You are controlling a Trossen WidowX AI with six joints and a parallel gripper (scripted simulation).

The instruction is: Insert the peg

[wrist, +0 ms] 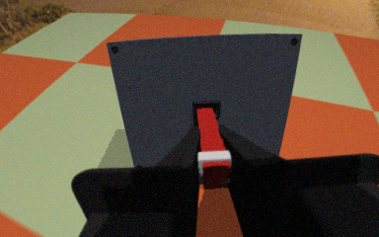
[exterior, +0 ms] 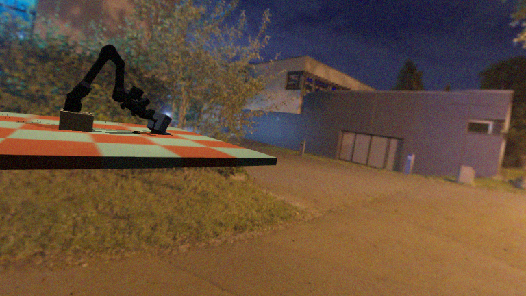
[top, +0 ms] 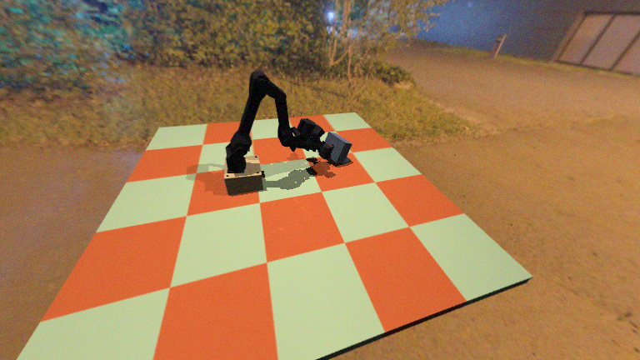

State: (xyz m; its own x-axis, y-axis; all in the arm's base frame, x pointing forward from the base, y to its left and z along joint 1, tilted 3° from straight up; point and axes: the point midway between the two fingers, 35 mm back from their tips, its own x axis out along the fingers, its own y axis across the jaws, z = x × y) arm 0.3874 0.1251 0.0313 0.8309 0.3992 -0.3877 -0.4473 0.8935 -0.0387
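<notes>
Now: gripper tip 4 cm short of the dark sloped panel, 2 cm to the right of it and 2 cm above it. Round my gripper tip: peg: 1 cm to the right, 1 cm behind, 1 cm above.
</notes>
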